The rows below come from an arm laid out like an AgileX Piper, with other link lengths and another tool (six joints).
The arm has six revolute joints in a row. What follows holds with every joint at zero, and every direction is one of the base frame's. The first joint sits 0.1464 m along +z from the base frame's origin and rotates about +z. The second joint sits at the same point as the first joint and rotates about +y. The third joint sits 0.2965 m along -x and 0.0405 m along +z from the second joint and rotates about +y. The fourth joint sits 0.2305 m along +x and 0.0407 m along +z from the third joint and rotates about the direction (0.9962, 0, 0.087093). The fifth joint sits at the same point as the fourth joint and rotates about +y. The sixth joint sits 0.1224 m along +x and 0.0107 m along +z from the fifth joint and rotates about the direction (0.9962, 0, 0.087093). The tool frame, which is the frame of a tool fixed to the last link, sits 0.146 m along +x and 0.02 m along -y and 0.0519 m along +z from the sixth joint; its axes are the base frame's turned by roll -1.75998, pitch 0.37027 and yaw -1.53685 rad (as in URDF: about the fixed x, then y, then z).
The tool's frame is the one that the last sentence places.
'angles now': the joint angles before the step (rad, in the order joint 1, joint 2, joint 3, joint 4, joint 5, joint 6). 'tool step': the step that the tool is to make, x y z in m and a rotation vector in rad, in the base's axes. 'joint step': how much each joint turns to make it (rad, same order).
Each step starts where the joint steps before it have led.
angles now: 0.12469, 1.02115, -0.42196, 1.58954, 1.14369, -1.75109
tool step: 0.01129, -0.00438, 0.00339, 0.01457, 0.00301, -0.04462
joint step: 0.00077, -0.00001, 0.00000, 0.03517, -0.03232, 0.00000
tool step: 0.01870, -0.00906, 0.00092, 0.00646, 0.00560, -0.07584
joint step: 0.00004, 0.00000, 0.00002, 0.04340, -0.06284, -0.00002
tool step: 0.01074, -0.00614, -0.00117, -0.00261, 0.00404, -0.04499
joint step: 0.00005, 0.00001, -0.00003, 0.02025, -0.04052, 0.00001
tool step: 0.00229, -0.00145, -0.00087, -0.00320, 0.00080, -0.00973
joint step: -0.00012, 0.00002, -0.00001, 0.00202, -0.00996, 0.00001
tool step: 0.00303, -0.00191, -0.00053, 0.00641, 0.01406, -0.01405
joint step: 0.00007, -0.00003, 0.00001, 0.00614, -0.00988, 0.01439
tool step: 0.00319, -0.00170, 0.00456, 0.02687, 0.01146, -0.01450
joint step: 0.00001, 0.00002, 0.00000, 0.02629, -0.00001, 0.00966
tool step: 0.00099, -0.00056, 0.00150, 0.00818, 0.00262, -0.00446
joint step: 0.00000, -0.00003, 0.00003, 0.00849, 0.00000, 0.00192
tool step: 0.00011, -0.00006, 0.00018, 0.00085, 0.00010, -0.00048
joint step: 0.00002, 0.00001, 0.00001, 0.00100, -0.00001, -0.00002
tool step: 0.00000, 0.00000, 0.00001, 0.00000, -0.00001, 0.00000
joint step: 0.00000, -0.00002, -0.00003, -0.00003, -0.00001, 0.00005
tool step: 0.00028, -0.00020, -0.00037, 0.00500, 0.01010, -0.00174
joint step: -0.00002, 0.00003, 0.00000, 0.00002, 0.00003, 0.01136
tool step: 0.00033, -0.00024, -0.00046, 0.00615, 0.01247, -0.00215
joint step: 0.00005, -0.00002, 0.00000, 0.00000, -0.00005, 0.01409
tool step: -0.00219, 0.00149, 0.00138, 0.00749, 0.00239, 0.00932
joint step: -0.00004, -0.00001, -0.00001, -0.00003, 0.01156, 0.00401
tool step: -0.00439, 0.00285, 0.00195, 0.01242, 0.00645, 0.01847
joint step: 0.00002, 0.00002, 0.00003, -0.00282, 0.02146, 0.00983
